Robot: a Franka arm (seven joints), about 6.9 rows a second.
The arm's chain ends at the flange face. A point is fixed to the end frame.
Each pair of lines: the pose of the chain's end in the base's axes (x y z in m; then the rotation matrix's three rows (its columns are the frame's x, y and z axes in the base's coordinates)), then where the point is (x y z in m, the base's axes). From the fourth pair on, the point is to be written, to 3 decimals.
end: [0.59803 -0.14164 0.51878], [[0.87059 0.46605 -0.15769], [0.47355 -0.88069 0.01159], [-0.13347 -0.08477 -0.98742]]
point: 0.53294 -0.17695 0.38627
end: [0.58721 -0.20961 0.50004], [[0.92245 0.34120 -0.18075], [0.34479 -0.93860 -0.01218], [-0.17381 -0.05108 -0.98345]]
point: 0.51449 -0.24179 0.37074
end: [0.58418 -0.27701 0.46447], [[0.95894 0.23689 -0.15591], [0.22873 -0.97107 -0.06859], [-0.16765 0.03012 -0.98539]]
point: 0.51167 -0.31105 0.33553
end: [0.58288 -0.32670 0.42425], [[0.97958 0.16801 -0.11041], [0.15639 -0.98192 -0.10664], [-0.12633 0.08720 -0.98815]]
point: 0.515 -0.362 0.293
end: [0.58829 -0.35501 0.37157], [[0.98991 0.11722 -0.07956], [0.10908 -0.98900 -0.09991], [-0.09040 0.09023 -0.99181]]
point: 0.523 -0.387 0.238
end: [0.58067 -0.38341 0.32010], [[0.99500 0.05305 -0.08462], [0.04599 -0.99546 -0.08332], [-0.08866 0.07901 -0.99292]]
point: 0.514 -0.410 0.186
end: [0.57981 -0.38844 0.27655], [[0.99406 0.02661 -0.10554], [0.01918 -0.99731 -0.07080], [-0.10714 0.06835 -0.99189]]
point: 0.510 -0.411 0.144
